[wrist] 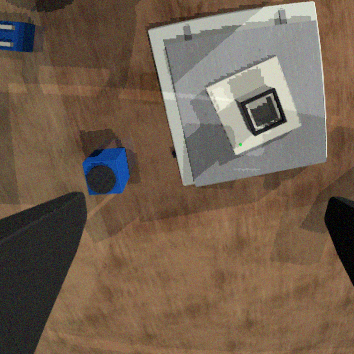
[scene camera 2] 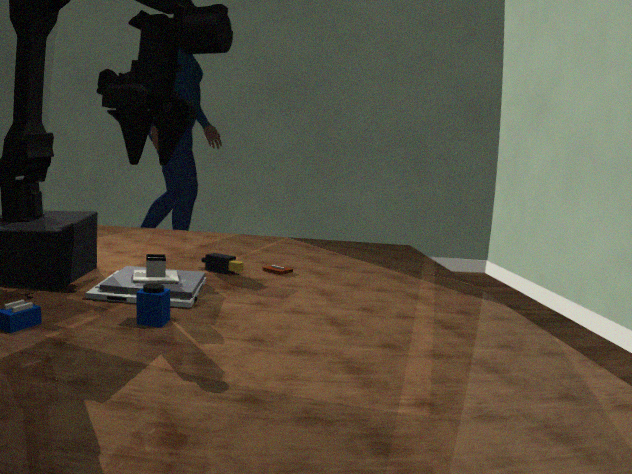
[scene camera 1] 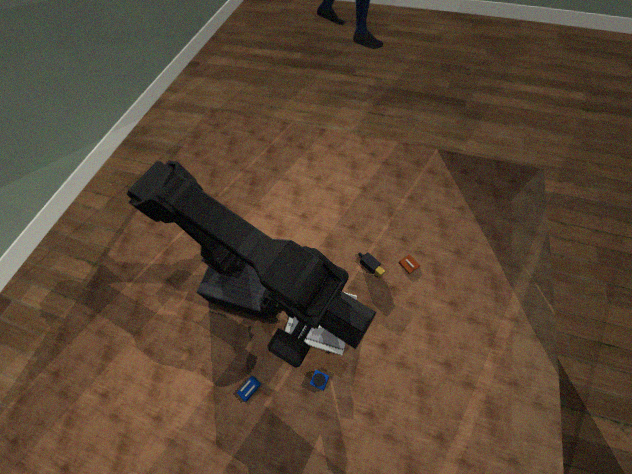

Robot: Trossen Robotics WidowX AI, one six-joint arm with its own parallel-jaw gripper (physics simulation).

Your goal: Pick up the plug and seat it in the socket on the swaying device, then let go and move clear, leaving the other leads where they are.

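Observation:
The plug (scene camera 1: 371, 263) (scene camera 2: 220, 262), black with a yellow tip, lies on its side on the table, apart from the device. The device is a grey and white slab (scene camera 1: 325, 340) (scene camera 2: 112, 281) (wrist: 300, 142) bearing a cream plate with an upright square socket (scene camera 2: 155, 266) (wrist: 263, 111); in scene camera 1 the arm hides much of it. My gripper (scene camera 2: 148, 164) (wrist: 209, 207) is open and empty, high above the table near the device. The plug does not show in the wrist view.
A blue block with a round black top (scene camera 1: 319, 379) (scene camera 2: 153, 307) (wrist: 105, 172) stands beside the device. A blue block with two pale bars (scene camera 1: 248, 388) (scene camera 2: 20, 317) (wrist: 17, 36) lies farther left. A flat orange piece (scene camera 1: 409, 263) (scene camera 2: 277, 268) lies near the plug. A person (scene camera 2: 186, 153) stands behind the table.

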